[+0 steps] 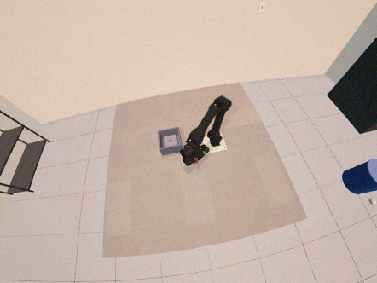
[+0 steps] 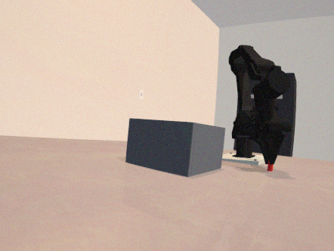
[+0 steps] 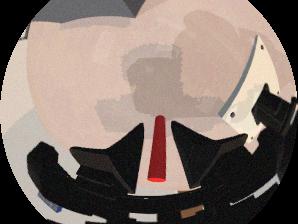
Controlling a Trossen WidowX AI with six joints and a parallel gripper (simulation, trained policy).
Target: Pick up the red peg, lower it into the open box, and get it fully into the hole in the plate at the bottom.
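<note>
The plate is 170 mm to the right of my gripper tip, 170 mm ahead of it and 30 mm above it. From my gripper tip the other things lie so: red peg (20 mm above); grey box (170 mm to the right, 170 mm ahead, 10 mm above).
</note>
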